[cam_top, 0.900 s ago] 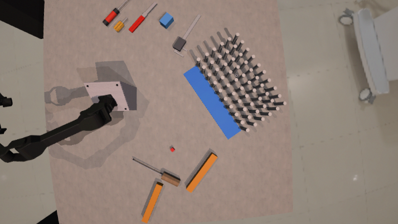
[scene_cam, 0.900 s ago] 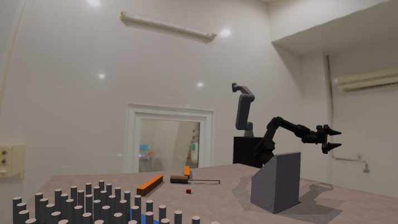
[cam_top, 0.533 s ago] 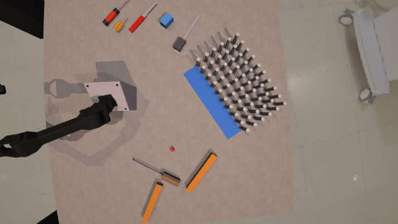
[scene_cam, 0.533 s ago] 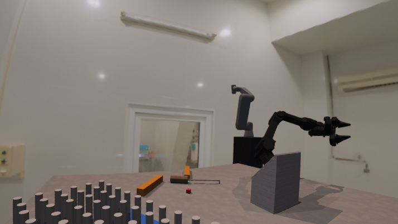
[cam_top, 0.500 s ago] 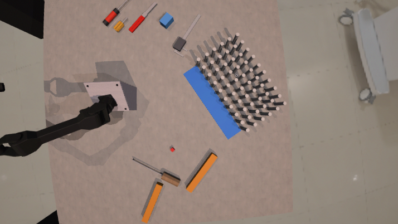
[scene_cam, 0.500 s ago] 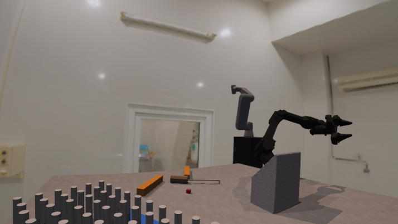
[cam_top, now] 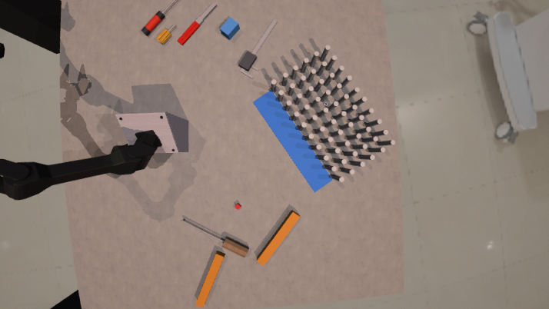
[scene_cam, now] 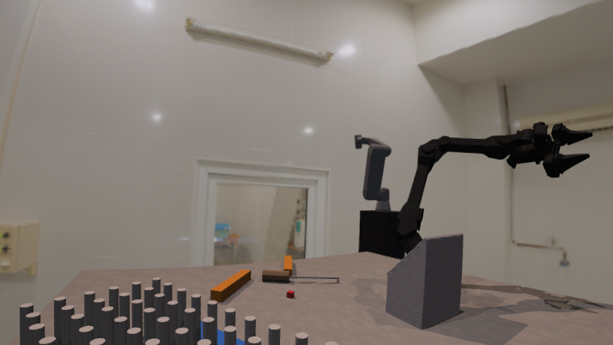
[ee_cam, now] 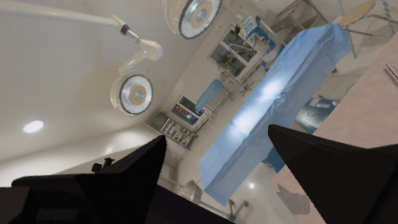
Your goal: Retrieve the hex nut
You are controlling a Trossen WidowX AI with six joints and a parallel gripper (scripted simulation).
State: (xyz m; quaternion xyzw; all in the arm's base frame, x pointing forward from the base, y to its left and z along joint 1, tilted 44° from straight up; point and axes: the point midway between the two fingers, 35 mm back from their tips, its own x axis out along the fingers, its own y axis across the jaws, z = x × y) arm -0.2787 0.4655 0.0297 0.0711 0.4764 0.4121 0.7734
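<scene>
Right now the hook tool is 42 cm ahead of my gripper tip, 71 cm to the right of it and 43 cm below it. Also, from my gripper tip: red cube: 54 cm ahead, 62 cm to the right, 44 cm below; then blue cube: 60 cm ahead, 2 cm to the left, 43 cm below; then yellow driver: 36 cm ahead, 4 cm to the left, 43 cm below.
</scene>
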